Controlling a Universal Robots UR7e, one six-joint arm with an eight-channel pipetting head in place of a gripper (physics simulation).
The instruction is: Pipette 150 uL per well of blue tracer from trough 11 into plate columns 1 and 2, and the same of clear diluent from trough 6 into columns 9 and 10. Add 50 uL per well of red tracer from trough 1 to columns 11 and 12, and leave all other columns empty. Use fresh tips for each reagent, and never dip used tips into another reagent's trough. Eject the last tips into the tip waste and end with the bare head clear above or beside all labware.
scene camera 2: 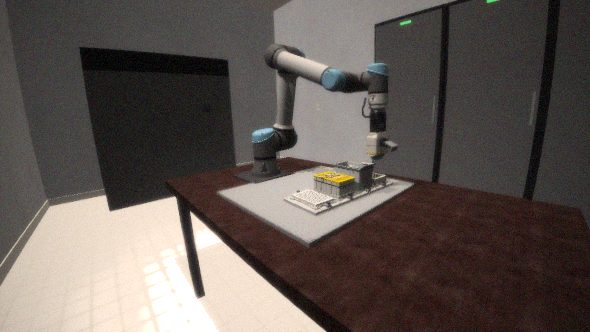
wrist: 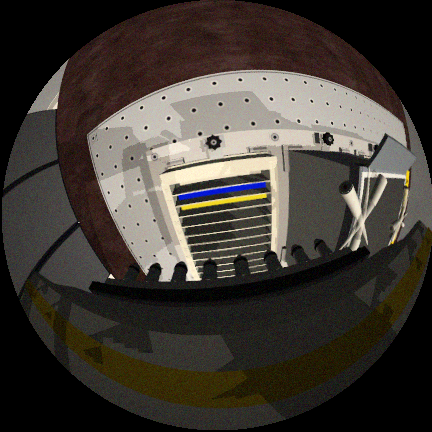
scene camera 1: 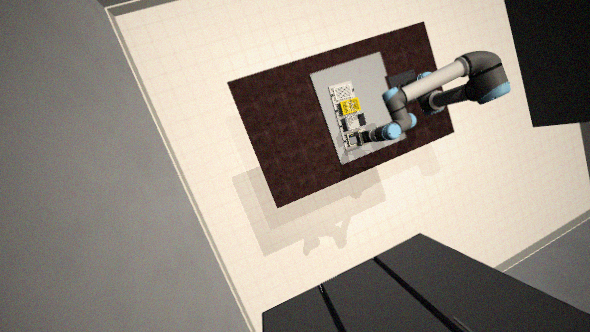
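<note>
The eight-channel head (scene camera 1: 362,137) (scene camera 2: 374,158) (wrist: 225,267) is above the trough reservoir (scene camera 1: 347,140) (wrist: 168,177). Its eight dark nozzles show in a row in the wrist view, and I see no tips on them. One trough near the far end holds a blue strip (wrist: 222,191), with a yellow strip beside it; the nearer troughs are partly hidden by the nozzles, and clear or red liquid cannot be made out. The white well plate (scene camera 1: 343,92) (scene camera 2: 310,199) is at the other end of the row; its well contents are too small to read.
The yellow tip rack (scene camera 1: 350,106) (scene camera 2: 334,176) is beside the plate. The grey tip waste (scene camera 1: 353,121) (scene camera 2: 361,176) stands between rack and reservoir, with an upright plate (wrist: 392,154) at its side. Loose pale tips (wrist: 364,220) lie crossed and jut up there. Dark knobs line the holder's edge.
</note>
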